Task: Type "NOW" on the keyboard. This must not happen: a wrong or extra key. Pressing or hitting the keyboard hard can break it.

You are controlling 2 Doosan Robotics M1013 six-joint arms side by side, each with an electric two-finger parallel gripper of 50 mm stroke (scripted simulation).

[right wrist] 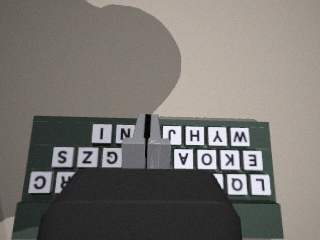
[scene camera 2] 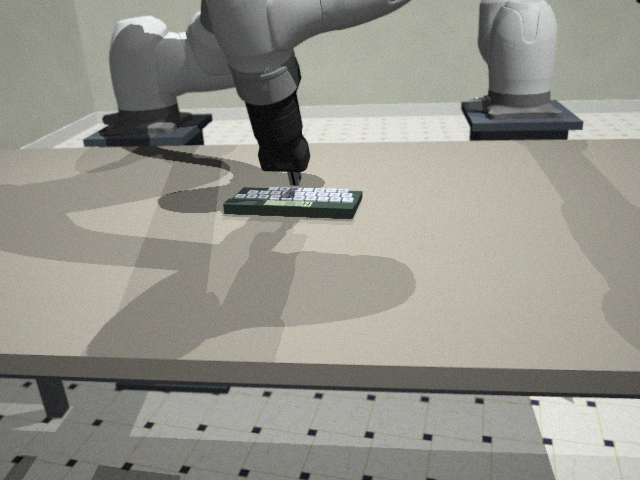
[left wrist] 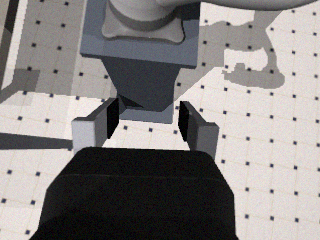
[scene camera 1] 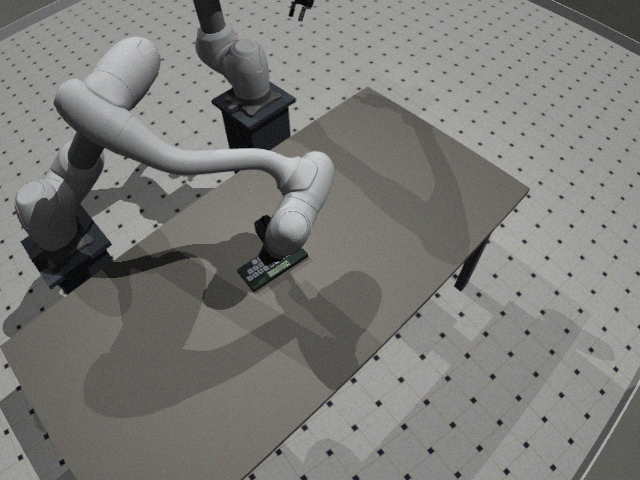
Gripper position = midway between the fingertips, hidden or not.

In view: my left gripper (left wrist: 149, 112), my right gripper (scene camera 2: 296, 181) and an arm pedestal (left wrist: 146, 87).
My right gripper is seen too in the right wrist view (right wrist: 148, 127).
